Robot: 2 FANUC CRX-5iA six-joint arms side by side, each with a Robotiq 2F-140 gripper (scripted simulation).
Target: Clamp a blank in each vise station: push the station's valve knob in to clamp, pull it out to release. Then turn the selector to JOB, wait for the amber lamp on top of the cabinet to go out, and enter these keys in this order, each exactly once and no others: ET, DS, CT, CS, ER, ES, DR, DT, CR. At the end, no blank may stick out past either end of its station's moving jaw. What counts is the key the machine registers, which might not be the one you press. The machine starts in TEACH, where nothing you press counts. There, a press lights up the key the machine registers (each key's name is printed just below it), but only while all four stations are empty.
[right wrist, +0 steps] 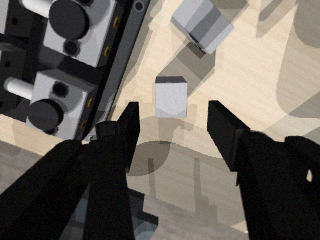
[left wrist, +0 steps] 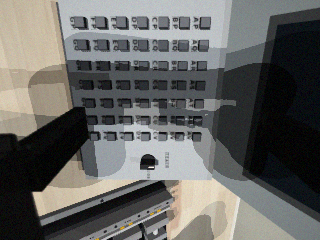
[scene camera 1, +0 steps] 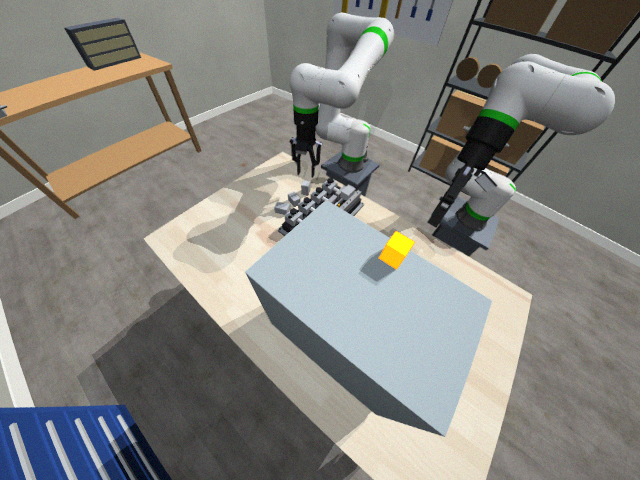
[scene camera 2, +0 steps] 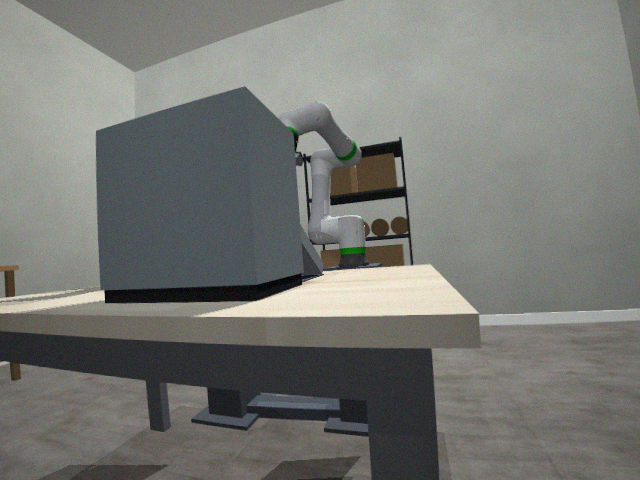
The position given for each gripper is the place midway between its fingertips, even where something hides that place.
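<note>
You've got the left gripper at (scene camera 1: 433, 220), and that same left gripper is visible in the left wrist view as well (left wrist: 172, 123). There's the right gripper (right wrist: 173, 115) too, plus a grey blank (right wrist: 171, 92) and a black valve knob (right wrist: 45, 114).
</note>
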